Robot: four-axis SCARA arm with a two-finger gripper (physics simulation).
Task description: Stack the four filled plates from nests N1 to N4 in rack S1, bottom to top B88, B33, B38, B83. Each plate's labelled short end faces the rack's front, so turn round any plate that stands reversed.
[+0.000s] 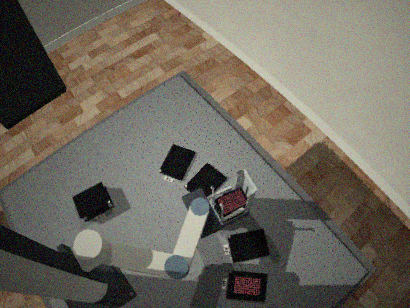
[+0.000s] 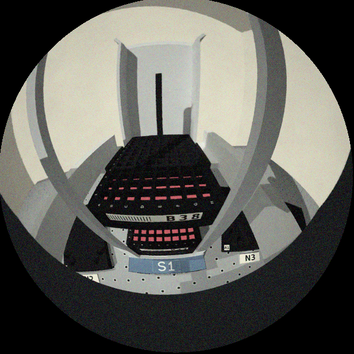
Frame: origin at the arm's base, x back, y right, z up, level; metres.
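Seen in the pictures: gripper, fingertip midpoint: [image 1: 237, 198]; arm's base, link origin: [image 1: 93, 286].
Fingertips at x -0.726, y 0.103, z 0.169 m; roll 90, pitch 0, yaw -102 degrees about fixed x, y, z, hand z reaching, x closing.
Pixels of each thing's top centre, then the offset from my fingertips to it. "spot": a spot on its surface instead. Level surfaces: height alone.
- Rack S1, surface spot: [image 1: 250, 183] spot: dx -0.040, dy +0.017, dz +0.126 m
- plate B38, top centre: [image 1: 232, 201] dx +0.023, dy -0.005, dz -0.007 m
- filled plate, top centre: [image 1: 247, 285] dx +0.181, dy +0.297, dz -0.130 m
- Dark nest N3, top centre: [image 1: 248, 244] dx +0.061, dy +0.165, dz -0.135 m
- dark nest N2, top centre: [image 1: 205, 181] dx +0.023, dy -0.191, dz -0.135 m
- Dark nest N1, top centre: [image 1: 176, 160] dx +0.065, dy -0.362, dz -0.135 m
- separate black block, top centre: [image 1: 90, 198] dx +0.511, dy -0.430, dz -0.087 m
- grey table, surface height: dz -0.156 m
Rack S1 [image 1: 250, 183] [image 2: 175, 62] has a slotted back wall, curved front posts and a blue S1 label. My gripper [image 1: 228, 204] [image 2: 157, 138] is shut on plate B38 [image 1: 233, 200] [image 2: 160, 192], black with red wells. B38 is level between the rack's posts, its labelled short end at the front. A lower plate [image 2: 164, 235] with red wells sits in the rack beneath it, with a gap visible at the front; its label is unreadable. How many plates are below is hidden. A filled plate [image 1: 246, 286] lies at the lower right, beyond nest N3.
Dark nest N3 [image 1: 248, 245] [image 2: 239, 234] is beside the rack on one side; dark nest N2 [image 1: 206, 178] [image 2: 87, 245] is on the other, partly hidden. Dark nest N1 [image 1: 177, 162] lies beyond N2. A separate black block [image 1: 93, 201] stands at the left of the grey table [image 1: 150, 125].
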